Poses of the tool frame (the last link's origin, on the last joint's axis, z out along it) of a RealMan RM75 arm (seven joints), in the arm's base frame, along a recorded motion.
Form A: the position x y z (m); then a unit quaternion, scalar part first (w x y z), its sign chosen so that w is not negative.
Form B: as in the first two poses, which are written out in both.
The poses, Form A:
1: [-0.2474, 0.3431, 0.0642, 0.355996, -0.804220, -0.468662, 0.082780]
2: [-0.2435, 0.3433, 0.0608, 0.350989, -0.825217, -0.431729, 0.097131]
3: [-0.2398, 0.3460, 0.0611, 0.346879, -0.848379, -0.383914, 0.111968]
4: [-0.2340, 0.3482, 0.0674, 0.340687, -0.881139, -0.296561, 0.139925]
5: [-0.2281, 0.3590, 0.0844, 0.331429, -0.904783, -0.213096, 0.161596]
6: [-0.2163, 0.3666, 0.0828, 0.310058, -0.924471, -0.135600, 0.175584]
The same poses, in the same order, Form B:
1: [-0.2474, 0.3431, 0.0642, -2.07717, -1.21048, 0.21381]
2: [-0.2435, 0.3433, 0.0608, -2.13653, -1.11777, 0.25148]
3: [-0.2398, 0.3460, 0.0611, -2.20085, -0.99594, 0.29047]
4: [-0.2340, 0.3482, 0.0674, -2.29268, -0.77164, 0.36408]
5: [-0.2281, 0.3590, 0.0844, -2.36481, -0.55697, 0.42236]
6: [-0.2163, 0.3666, 0.0828, -2.44176, -0.35815, 0.46376]
